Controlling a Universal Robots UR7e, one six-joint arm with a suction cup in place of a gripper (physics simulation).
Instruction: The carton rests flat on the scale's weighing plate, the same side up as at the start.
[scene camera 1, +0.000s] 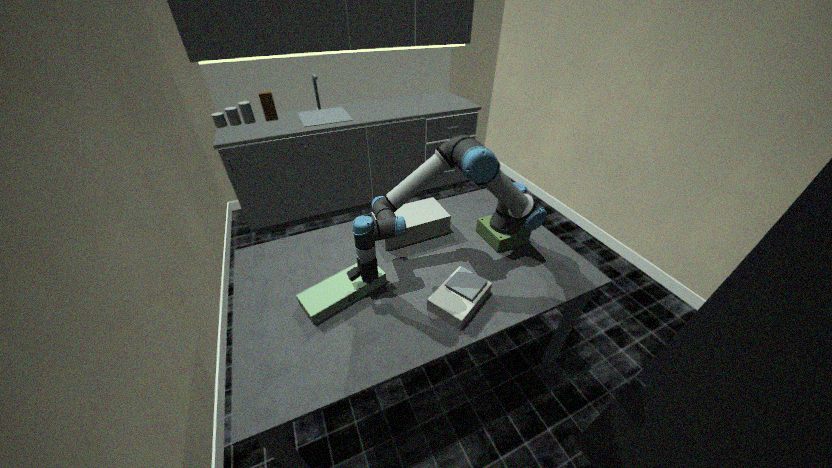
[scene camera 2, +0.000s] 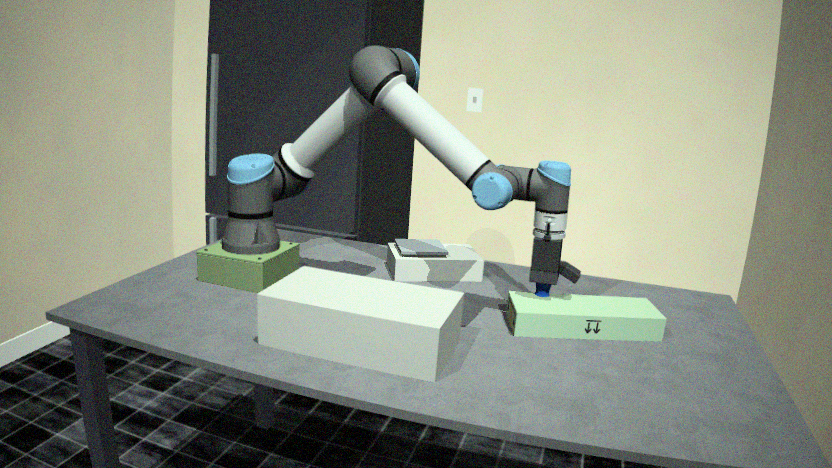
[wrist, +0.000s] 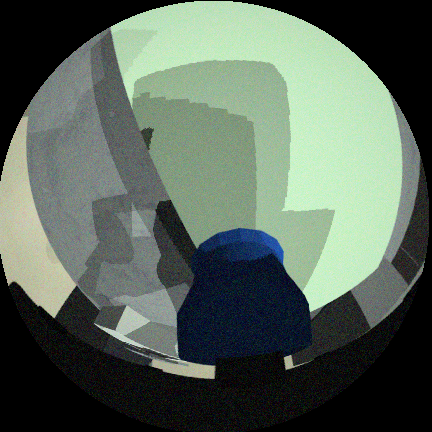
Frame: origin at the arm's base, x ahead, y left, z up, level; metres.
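Where they show: hand, tool point: (scene camera 1: 369, 282) (scene camera 2: 542, 297) (wrist: 237, 252); arm's base, link origin: (scene camera 1: 504, 225) (scene camera 2: 250, 246).
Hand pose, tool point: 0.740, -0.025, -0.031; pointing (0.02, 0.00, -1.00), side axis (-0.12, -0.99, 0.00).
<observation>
Each offset is from my tool point to the top centre of the thing, as dx, dy, dz. Level surfaces: height alone.
The pale green carton @[+0.102, -0.039, +0.008] (scene camera 1: 331, 293) (scene camera 2: 616, 308) (wrist: 340, 125) is a long low box lying flat on the table. Two arrows on its long side point down in scene camera 2. My suction gripper (scene camera 1: 368, 280) (scene camera 2: 542, 293) (wrist: 240, 242) is upright, with its blue cup on the carton's top near the end towards the robot base. The cup looks pressed on and shut on the carton; the seal itself is hard to see. The scale @[-0.294, +0.244, +0.029] (scene camera 1: 449, 304) (scene camera 2: 468, 270) stands apart from the carton, its grey weighing plate @[-0.331, +0.230, +0.029] (scene camera 1: 467, 283) (scene camera 2: 421, 248) bearing no carton.
A large white box @[-0.360, -0.270, +0.058] (scene camera 1: 424, 216) (scene camera 2: 349, 320) stands on the table @[dz -0.048] (scene camera 1: 279, 372) (scene camera 2: 581, 395) between the robot base side and the carton. The arm is mounted on a green block (scene camera 1: 494, 236) (scene camera 2: 232, 270). A counter (scene camera 1: 395, 110) with a sink stands behind in scene camera 1.
</observation>
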